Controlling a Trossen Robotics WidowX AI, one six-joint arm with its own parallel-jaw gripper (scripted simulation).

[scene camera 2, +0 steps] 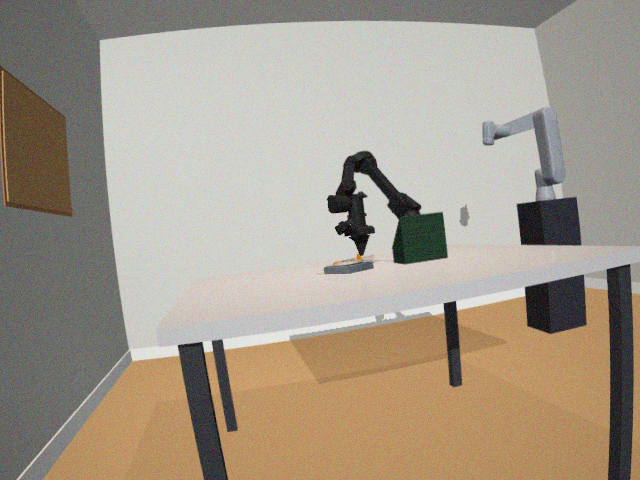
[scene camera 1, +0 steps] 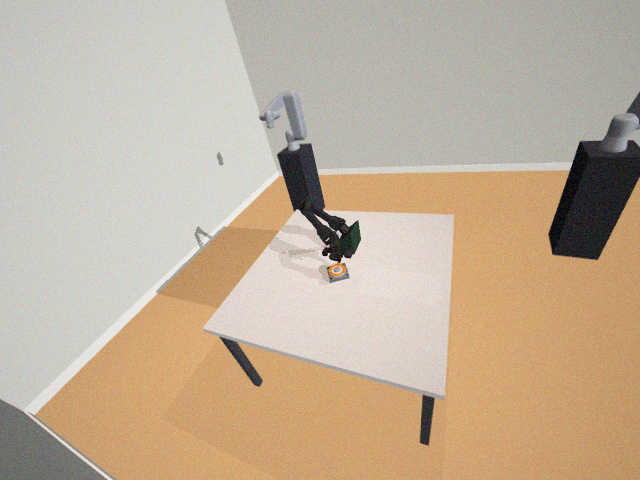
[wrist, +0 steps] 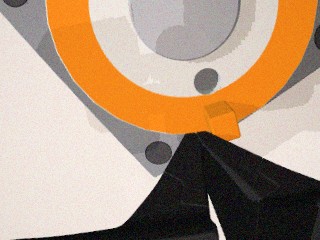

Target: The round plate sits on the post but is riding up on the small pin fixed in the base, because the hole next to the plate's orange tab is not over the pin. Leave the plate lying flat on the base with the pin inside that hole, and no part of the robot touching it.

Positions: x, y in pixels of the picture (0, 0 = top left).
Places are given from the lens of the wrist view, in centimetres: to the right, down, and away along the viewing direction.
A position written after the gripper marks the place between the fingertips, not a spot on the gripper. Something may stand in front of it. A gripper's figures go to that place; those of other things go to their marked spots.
gripper [wrist: 195, 142]: 1, 1, 10
round plate [wrist: 103, 54]: -2, -3, 9
grey base [wrist: 153, 150]: 0, 2, 12
